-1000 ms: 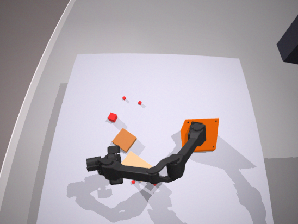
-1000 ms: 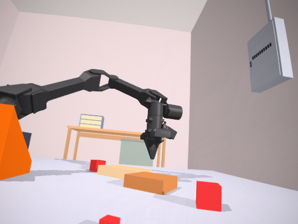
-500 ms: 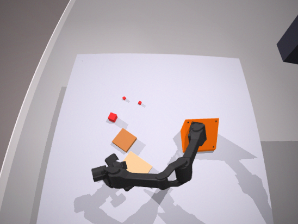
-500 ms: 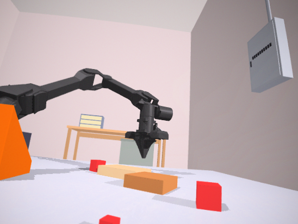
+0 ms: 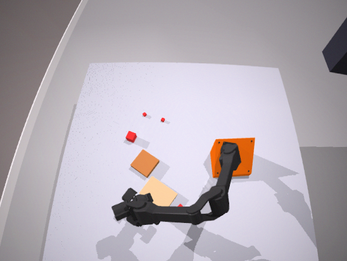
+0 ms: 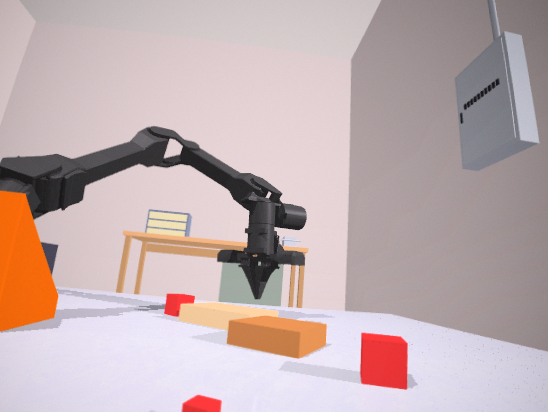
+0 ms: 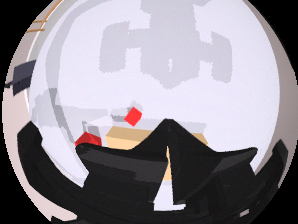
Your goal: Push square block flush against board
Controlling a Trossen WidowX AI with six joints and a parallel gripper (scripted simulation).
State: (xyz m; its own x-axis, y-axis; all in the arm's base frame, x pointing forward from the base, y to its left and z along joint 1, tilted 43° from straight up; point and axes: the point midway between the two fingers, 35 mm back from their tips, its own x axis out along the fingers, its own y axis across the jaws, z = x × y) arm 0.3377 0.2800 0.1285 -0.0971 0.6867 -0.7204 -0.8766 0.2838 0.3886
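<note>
The board is 5 cm behind my gripper tip, 8 cm to the right of it and 3 cm below it. From my gripper tip the other things lie so: square block 4 cm ahead, 22 cm to the right, 3 cm below.
</note>
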